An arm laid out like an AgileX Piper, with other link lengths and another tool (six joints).
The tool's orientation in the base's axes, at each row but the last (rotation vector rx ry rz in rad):
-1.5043 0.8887 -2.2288
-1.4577 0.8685 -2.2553
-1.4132 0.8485 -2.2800
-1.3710 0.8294 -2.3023
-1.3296 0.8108 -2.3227
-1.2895 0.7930 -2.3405
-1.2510 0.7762 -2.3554
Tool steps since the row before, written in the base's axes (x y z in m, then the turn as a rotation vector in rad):
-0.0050 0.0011 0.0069 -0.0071 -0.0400 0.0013
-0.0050 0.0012 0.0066 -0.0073 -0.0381 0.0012
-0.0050 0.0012 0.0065 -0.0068 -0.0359 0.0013
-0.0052 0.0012 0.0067 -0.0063 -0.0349 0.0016
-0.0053 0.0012 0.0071 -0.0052 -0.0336 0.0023
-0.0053 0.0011 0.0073 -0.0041 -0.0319 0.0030
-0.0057 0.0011 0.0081 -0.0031 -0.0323 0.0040
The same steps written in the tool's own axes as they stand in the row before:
0.0064 -0.0049 -0.0031 0.0264 0.0302 0.0067
0.0061 -0.0049 -0.0029 0.0253 0.0288 0.0059
0.0061 -0.0049 -0.0027 0.0240 0.0270 0.0057
0.0064 -0.0051 -0.0025 0.0234 0.0261 0.0059
0.0067 -0.0055 -0.0021 0.0226 0.0246 0.0067
0.0069 -0.0056 -0.0017 0.0215 0.0229 0.0074
0.0077 -0.0062 -0.0014 0.0219 0.0226 0.0089

